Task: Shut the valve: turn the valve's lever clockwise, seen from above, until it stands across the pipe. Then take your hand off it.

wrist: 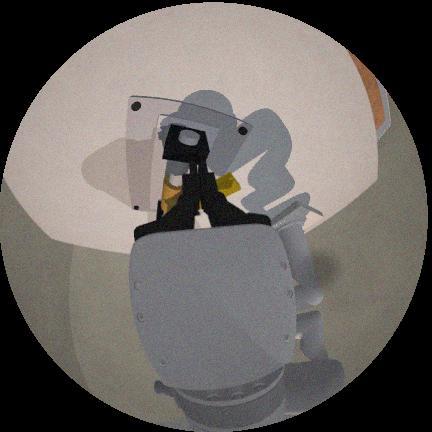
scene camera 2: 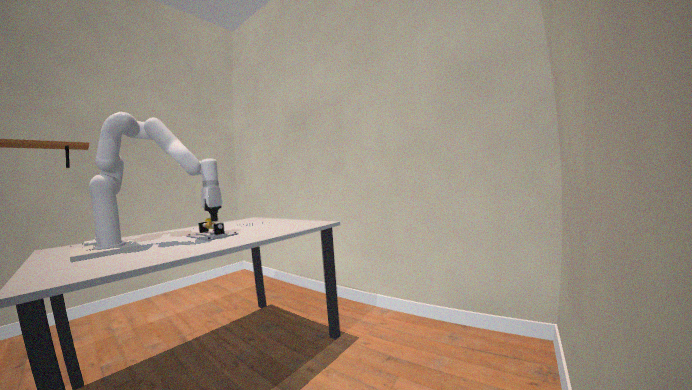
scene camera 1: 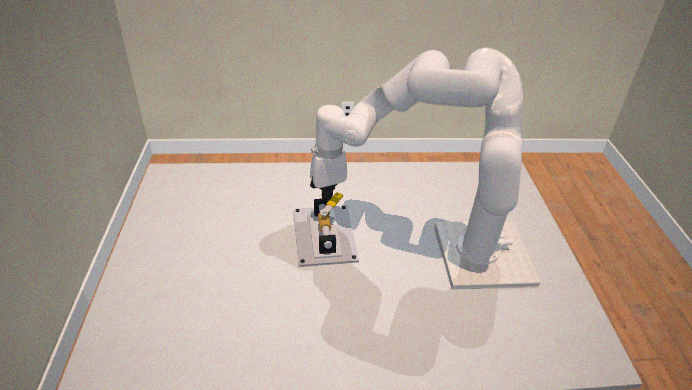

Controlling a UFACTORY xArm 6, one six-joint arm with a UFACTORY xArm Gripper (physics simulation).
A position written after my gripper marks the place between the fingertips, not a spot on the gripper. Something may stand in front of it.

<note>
I see my gripper (scene camera 1: 327, 199) and a pale base plate (scene camera 1: 301, 216).
My gripper shows as well in the wrist view (wrist: 196, 170).
</note>
